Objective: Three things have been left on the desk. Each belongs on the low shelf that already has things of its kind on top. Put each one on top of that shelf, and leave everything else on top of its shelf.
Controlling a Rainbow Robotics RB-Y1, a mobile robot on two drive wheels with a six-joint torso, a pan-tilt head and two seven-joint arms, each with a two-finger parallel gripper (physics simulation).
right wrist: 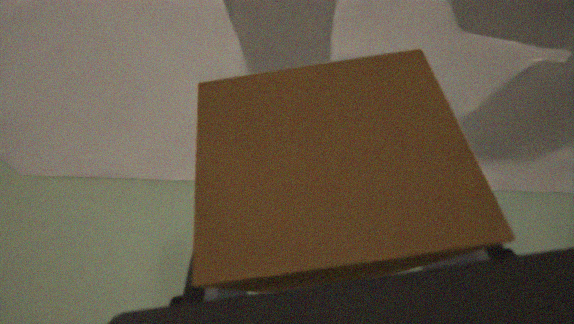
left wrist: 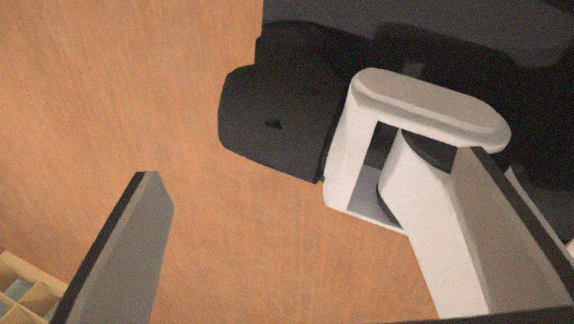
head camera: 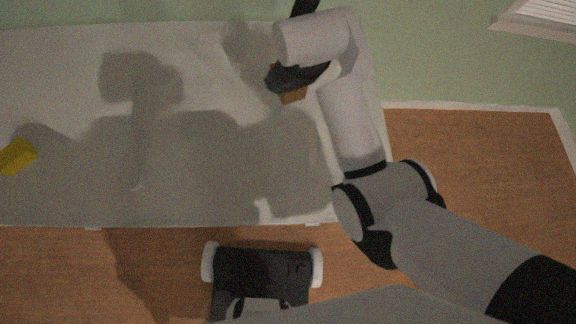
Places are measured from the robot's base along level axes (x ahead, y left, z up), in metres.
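Where they show: left gripper, fingertip midpoint: (left wrist: pixel 305 178); right gripper, fingertip midpoint: (right wrist: pixel 311 161) (head camera: pixel 286 85); robot's base, origin of the base link: (head camera: pixel 262 263).
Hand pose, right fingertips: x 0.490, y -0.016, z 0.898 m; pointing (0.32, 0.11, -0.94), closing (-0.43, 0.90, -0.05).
Observation:
Things, the pixels of their top centre, and the offset from my right fingertips. Level surfaces: height alone.
- orange-brown block, middle of its top: (right wrist: pixel 331 284) (head camera: pixel 288 74) dx -0.004, dy -0.001, dz +0.047 m
- pale desk, its level: dz -0.177 m
- yellow block, middle of its top: (head camera: pixel 8 154) dx -0.208, dy +0.805, dz -0.132 m
My right gripper (head camera: pixel 291 86) (right wrist: pixel 345 265) is shut on an orange-brown block (head camera: pixel 294 96) (right wrist: pixel 330 165), which hides most of the fingers in the right wrist view. The block is over the pale desk (head camera: pixel 200 165) (right wrist: pixel 100 100); whether it touches the desk is unclear. A yellow block (head camera: pixel 19 156) lies on the desk at the left edge of the head view, partly cut off. My left gripper (left wrist: pixel 305 178) is open and empty over the wooden floor, beside the robot's own base. No low shelf can be made out for certain.
The robot's dark base (head camera: pixel 262 270) (left wrist: pixel 285 110) stands at the desk's near edge. A light wooden divided box (left wrist: pixel 30 285) shows at the lower left of the left wrist view. A white slatted object (head camera: pixel 542 17) is at the upper right of the head view, by a green surface.

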